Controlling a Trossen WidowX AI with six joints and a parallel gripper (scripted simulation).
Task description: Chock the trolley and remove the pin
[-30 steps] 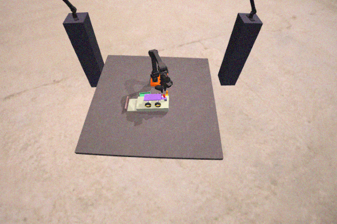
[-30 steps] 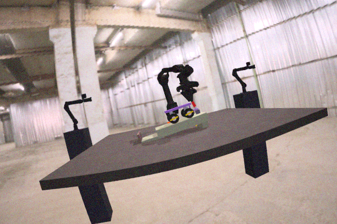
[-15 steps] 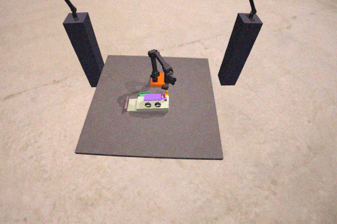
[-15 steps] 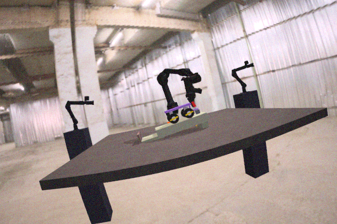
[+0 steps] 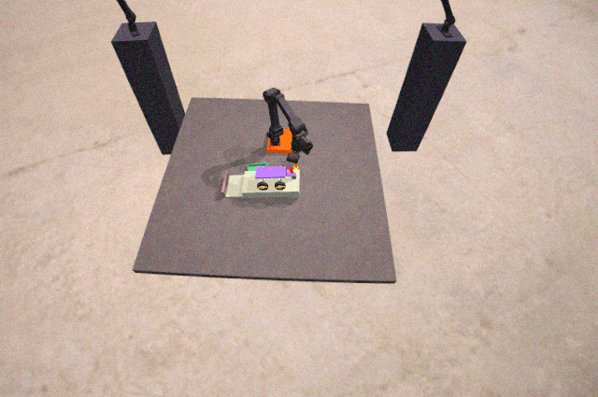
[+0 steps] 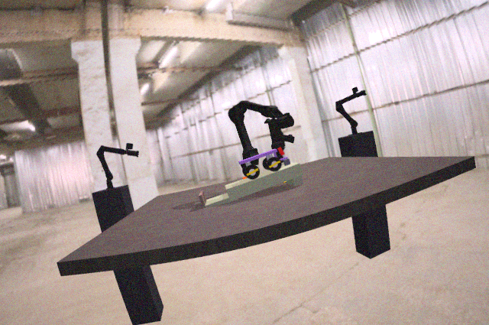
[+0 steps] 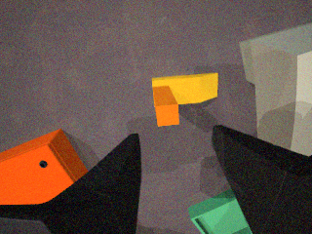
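Right now the yellow chock is 7 cm below my gripper tip, 2 cm ahead of it and 1 cm to the right of it. Round my gripper tip: purple trolley: 14 cm to the right, 14 cm ahead, 2 cm above; then brown bar: 41 cm to the right, 12 cm ahead, 6 cm below; then red-headed stop pin: 13 cm ahead, 4 cm above, 3 cm to the right.
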